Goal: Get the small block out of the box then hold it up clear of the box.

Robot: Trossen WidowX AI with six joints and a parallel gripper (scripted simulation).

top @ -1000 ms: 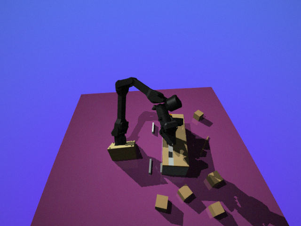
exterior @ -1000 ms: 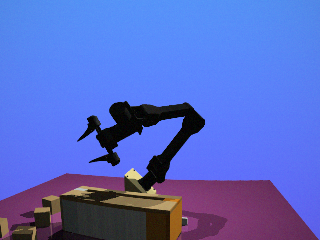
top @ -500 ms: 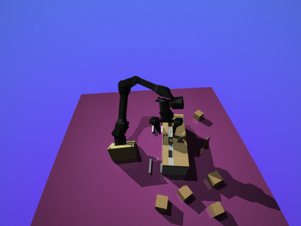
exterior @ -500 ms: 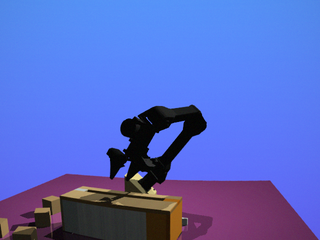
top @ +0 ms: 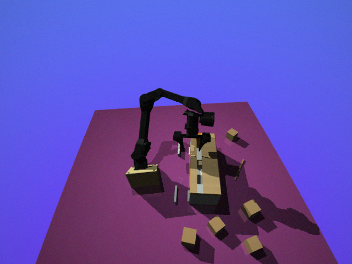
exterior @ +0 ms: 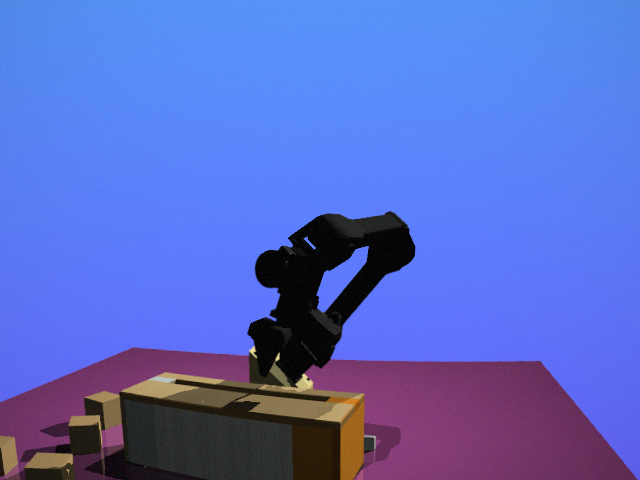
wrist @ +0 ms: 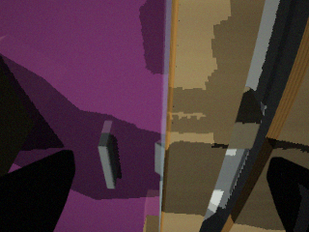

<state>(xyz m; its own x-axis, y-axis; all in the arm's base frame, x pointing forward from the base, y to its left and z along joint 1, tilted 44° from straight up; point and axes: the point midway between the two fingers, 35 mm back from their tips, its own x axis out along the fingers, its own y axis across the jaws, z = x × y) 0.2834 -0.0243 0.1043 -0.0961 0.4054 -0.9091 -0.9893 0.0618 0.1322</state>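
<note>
Right now the long tan box is 30 mm ahead of my gripper tip, 40 mm to the right of it and 90 mm below it. Round my gripper tip: thin stick: 290 mm ahead, 40 mm to the right, 150 mm below; tan block: 40 mm ahead, 40 mm to the right, 70 mm below.
</note>
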